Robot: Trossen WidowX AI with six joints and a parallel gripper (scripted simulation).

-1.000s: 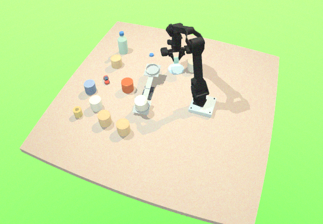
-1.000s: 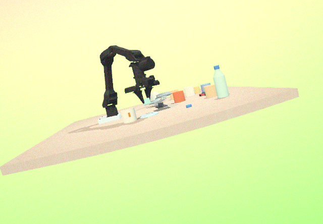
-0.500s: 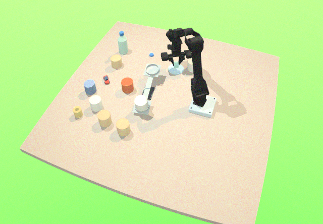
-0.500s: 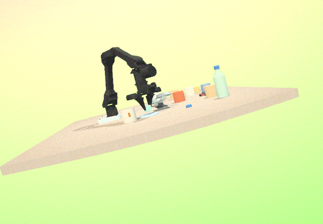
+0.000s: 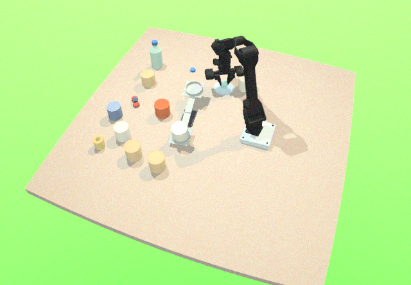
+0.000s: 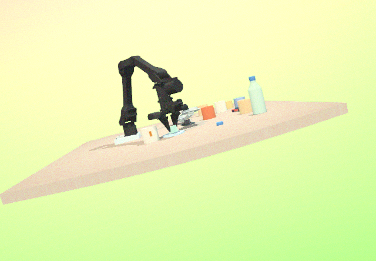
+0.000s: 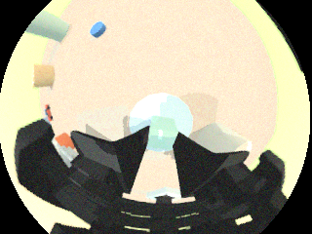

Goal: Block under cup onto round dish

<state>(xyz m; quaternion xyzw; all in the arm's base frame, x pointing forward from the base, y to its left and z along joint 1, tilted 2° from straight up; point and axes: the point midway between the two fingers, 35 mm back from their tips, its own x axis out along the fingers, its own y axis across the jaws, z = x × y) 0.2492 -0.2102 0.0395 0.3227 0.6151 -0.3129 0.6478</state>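
The pale green block is right at my gripper tip. Also, from my gripper tip: blue cap (21 cm ahead, 5 cm to the right, 1 cm below); then round dish (2 cm below); then orange cylinder (31 cm to the left, 18 cm ahead, 2 cm above).
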